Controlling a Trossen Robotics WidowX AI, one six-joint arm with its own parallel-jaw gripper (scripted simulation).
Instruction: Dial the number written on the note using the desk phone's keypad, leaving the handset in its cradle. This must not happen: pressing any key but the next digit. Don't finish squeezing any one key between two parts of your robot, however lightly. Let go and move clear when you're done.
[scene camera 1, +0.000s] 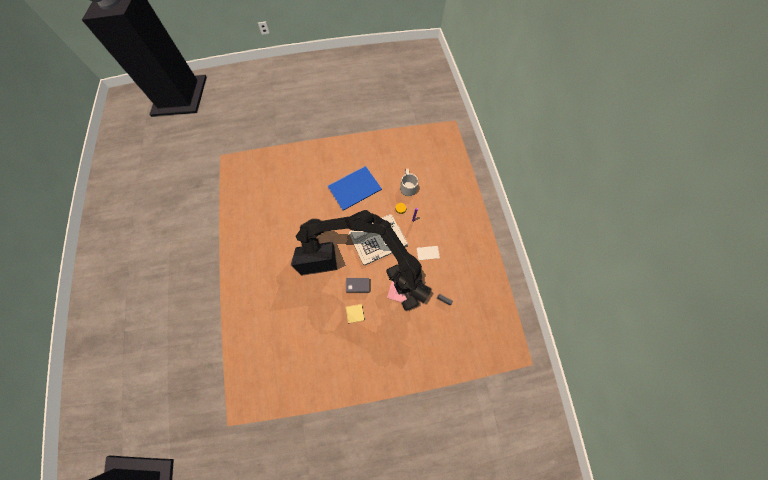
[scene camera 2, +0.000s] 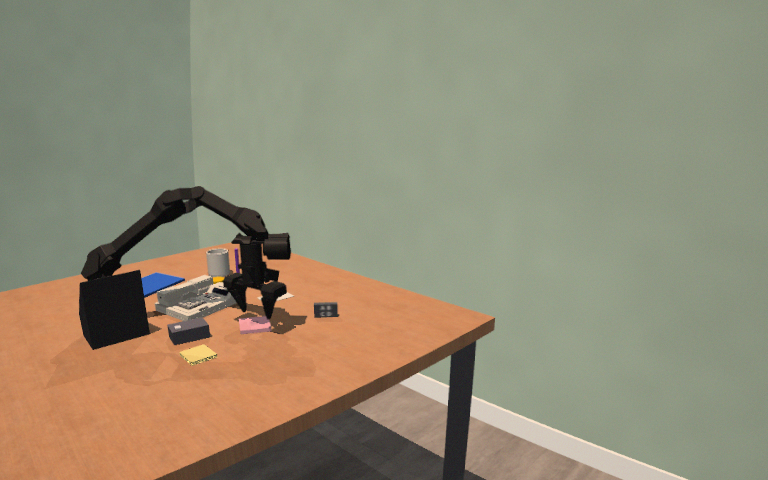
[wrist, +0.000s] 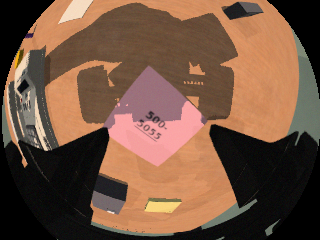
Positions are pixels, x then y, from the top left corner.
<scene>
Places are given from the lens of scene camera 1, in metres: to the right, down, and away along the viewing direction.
blue book (scene camera 1: 357, 186): -0.13, -0.26, 1.51
cream desk phone (scene camera 1: 384, 251): 0.00, 0.05, 1.39
</scene>
